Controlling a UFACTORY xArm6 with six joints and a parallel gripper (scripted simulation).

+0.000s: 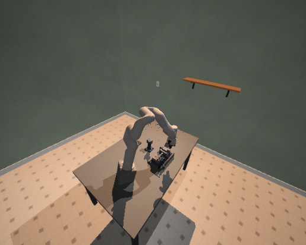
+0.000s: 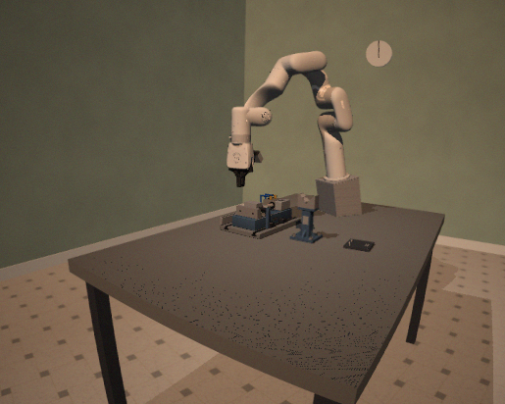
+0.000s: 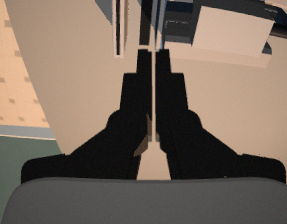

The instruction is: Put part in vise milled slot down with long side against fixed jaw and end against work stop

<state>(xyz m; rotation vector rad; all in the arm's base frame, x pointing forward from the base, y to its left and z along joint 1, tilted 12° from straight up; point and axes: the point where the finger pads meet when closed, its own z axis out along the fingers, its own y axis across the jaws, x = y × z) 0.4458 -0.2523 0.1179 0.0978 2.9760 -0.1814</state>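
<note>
My gripper is now 90 mm above the part, 60 mm to the right of it and 10 mm short of it. Also, from my hand: air cylinder rod 100 mm below, 80 mm to the left, 80 mm behind; then work stop 110 mm to the left, 90 mm below, 20 mm ahead; then vise base rail 150 mm below, 70 mm behind, 20 mm to the right.
</note>
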